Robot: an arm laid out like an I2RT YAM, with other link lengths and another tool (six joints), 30 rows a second.
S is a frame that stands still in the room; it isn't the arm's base.
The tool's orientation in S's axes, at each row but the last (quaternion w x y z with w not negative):
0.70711, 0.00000, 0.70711, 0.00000
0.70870, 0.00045, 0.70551, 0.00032
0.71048, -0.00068, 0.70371, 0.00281
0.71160, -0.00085, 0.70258, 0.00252
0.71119, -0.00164, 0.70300, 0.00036
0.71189, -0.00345, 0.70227, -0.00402
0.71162, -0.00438, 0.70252, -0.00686
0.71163, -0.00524, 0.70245, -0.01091
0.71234, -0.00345, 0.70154, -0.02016
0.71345, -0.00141, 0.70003, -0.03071
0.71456, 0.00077, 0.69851, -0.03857
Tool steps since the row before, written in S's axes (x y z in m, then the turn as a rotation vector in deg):
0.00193, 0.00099, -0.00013, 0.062, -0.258, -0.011
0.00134, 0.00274, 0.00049, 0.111, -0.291, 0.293
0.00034, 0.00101, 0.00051, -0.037, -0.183, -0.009
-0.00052, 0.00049, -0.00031, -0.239, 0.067, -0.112
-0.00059, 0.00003, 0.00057, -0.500, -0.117, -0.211
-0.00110, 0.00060, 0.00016, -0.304, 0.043, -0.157
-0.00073, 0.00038, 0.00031, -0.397, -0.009, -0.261
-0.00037, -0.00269, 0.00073, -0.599, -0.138, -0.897
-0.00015, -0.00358, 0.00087, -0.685, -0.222, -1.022
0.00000, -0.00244, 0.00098, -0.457, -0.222, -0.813
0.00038, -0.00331, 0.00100, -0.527, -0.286, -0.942
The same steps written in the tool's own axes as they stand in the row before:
0.00013, 0.00099, 0.00193, 0.011, -0.258, 0.062
-0.00048, 0.00274, 0.00134, -0.293, -0.291, 0.112
-0.00050, 0.00101, 0.00035, 0.008, -0.183, -0.038
0.00030, 0.00049, -0.00052, 0.109, 0.068, -0.240
-0.00058, 0.00003, -0.00058, 0.205, -0.115, -0.503
-0.00018, 0.00060, -0.00110, 0.152, 0.044, -0.306
-0.00033, 0.00037, -0.00073, 0.256, -0.006, -0.400
-0.00067, -0.00271, -0.00034, 0.892, -0.122, -0.610
-0.00075, -0.00361, -0.00005, 1.019, -0.204, -0.696
-0.00087, -0.00248, 0.00012, 0.814, -0.204, -0.464
-0.00081, -0.00333, 0.00059, 0.945, -0.265, -0.533

